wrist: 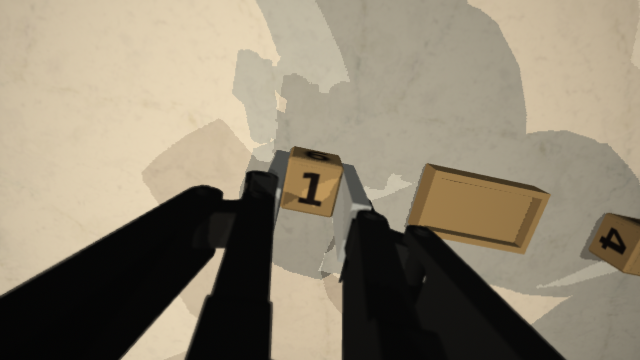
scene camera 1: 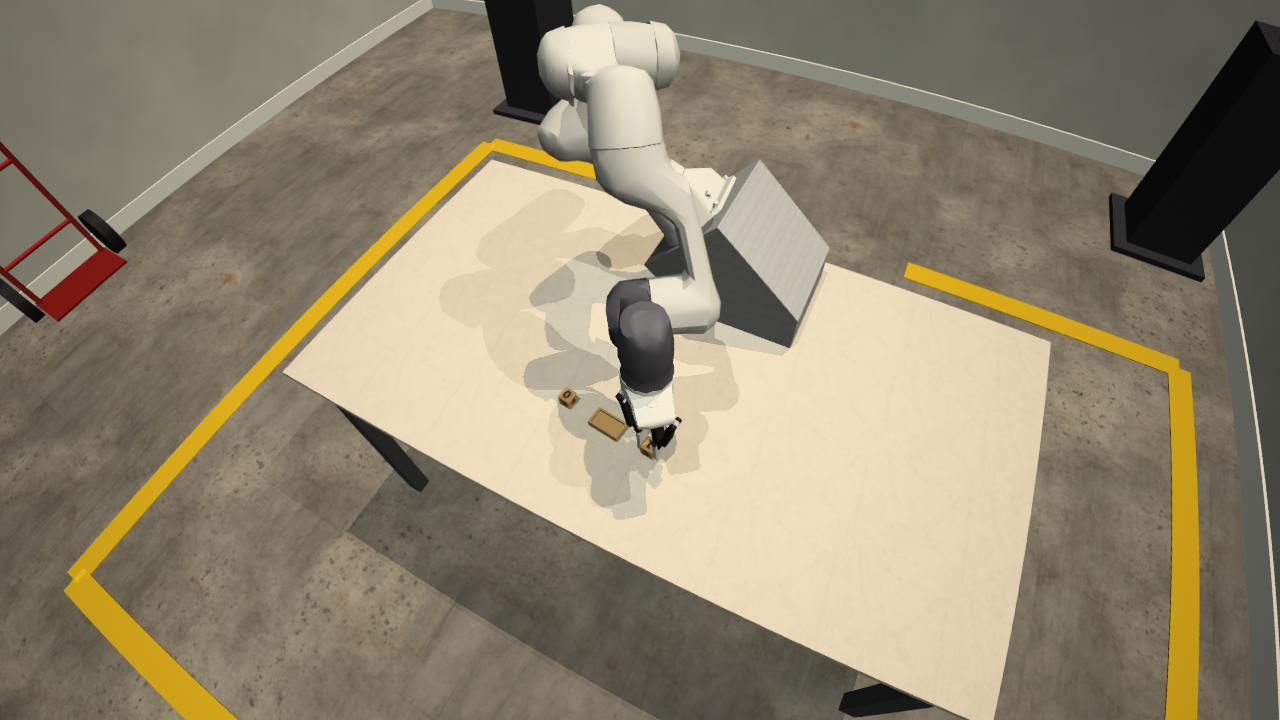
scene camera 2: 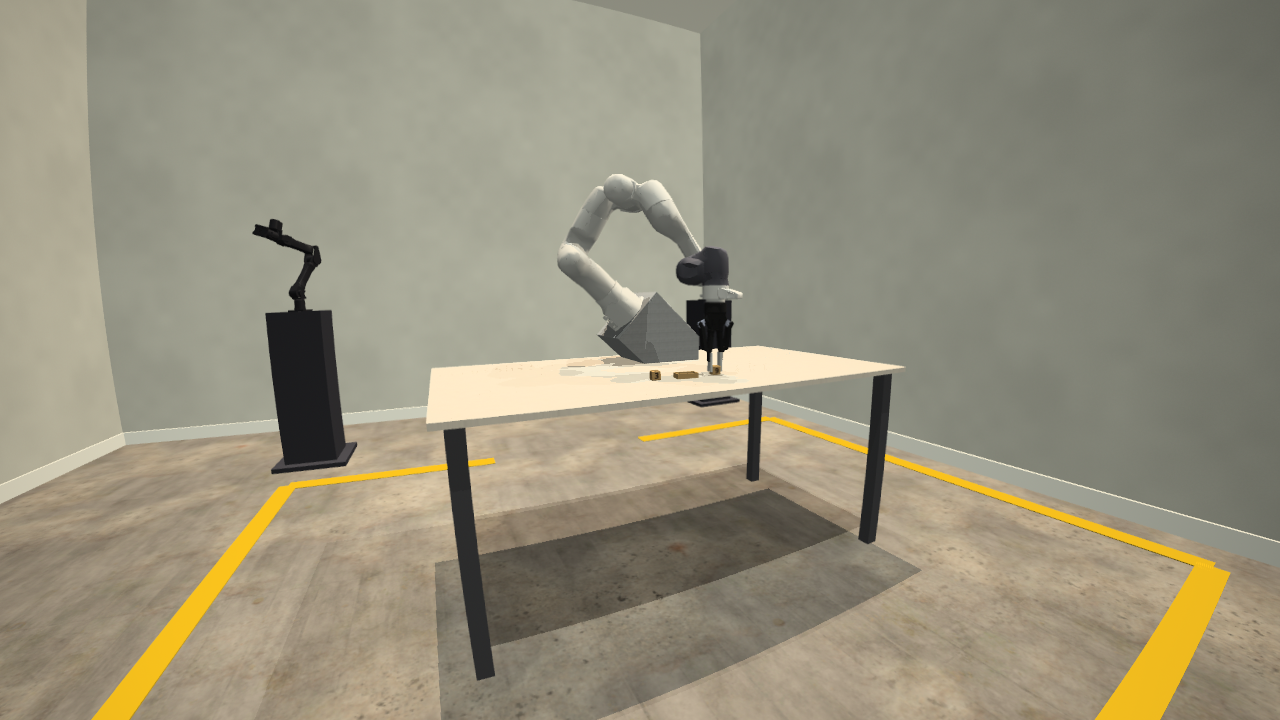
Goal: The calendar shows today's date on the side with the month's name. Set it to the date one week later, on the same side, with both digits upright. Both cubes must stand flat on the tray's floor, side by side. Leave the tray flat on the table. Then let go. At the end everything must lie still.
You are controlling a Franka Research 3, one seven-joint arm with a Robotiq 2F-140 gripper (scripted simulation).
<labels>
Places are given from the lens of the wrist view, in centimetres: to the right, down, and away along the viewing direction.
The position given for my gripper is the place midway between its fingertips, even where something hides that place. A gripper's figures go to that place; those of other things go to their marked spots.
my gripper [wrist: 311,179]: 0, 0, 20
wooden cube [wrist: 313,178]: 0, 0, 18
wooden tray [wrist: 461,206]: 9, 2, 21
The marked spots on the wooden cube and the wooden tray are 10 cm apart.
</labels>
